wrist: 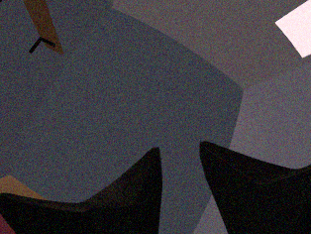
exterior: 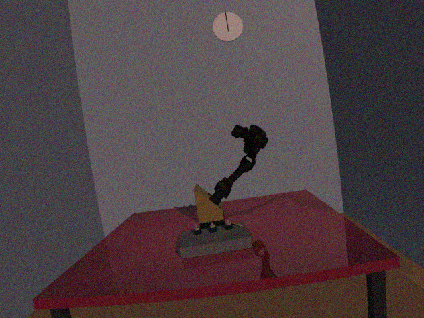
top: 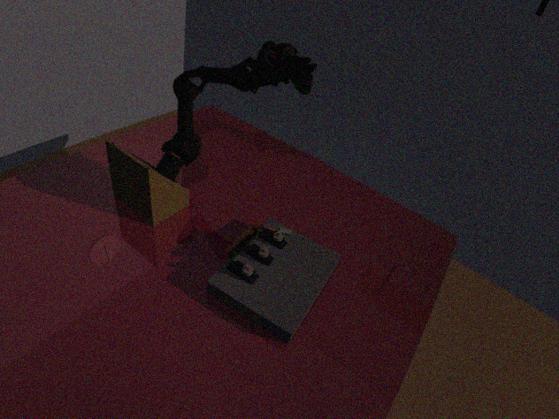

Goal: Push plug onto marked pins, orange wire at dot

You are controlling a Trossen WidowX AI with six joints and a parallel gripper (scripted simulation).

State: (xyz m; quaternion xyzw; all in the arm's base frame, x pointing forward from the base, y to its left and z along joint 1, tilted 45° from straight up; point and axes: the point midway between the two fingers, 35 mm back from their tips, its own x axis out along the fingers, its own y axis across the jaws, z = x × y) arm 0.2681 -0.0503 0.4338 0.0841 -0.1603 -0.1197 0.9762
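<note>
Right now the red mark is 6 cm ahead of my gripper tip, 20 cm to the right of it and 42 cm below it. From my gripper tip the other things lie so: grey holder (23 cm ahead, 20 cm to the right, 47 cm below).
</note>
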